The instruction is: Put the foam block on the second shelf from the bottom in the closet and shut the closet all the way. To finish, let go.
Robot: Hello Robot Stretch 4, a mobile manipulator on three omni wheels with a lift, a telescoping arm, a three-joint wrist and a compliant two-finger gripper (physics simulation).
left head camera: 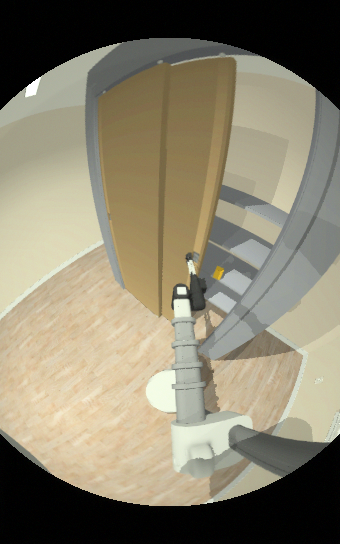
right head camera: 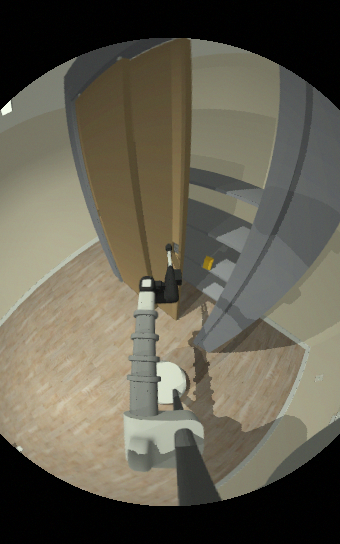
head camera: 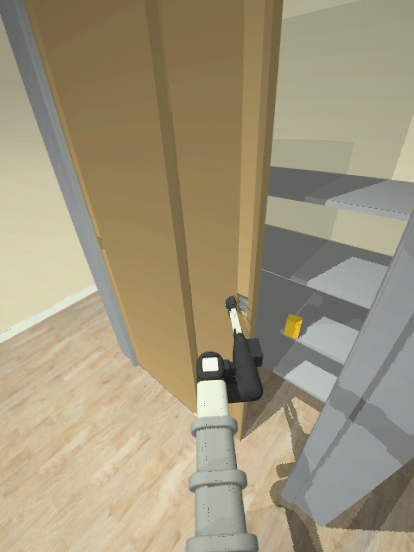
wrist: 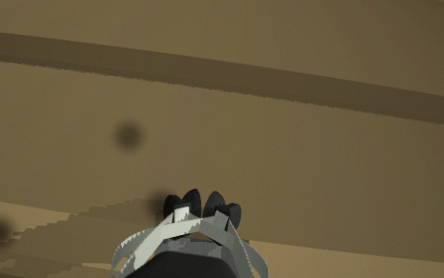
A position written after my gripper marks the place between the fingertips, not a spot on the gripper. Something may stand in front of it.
I see my gripper (head camera: 230, 301), a grey closet frame (head camera: 347, 356) and a wooden folding closet door (head camera: 168, 119).
My gripper shows as well in the wrist view (wrist: 203, 206). The grey closet frame shows as well in the left head camera view (left head camera: 253, 299) and in the right head camera view (right head camera: 254, 264). The wooden folding closet door is seen too in the left head camera view (left head camera: 163, 134), in the right head camera view (right head camera: 134, 120) and in the wrist view (wrist: 317, 126).
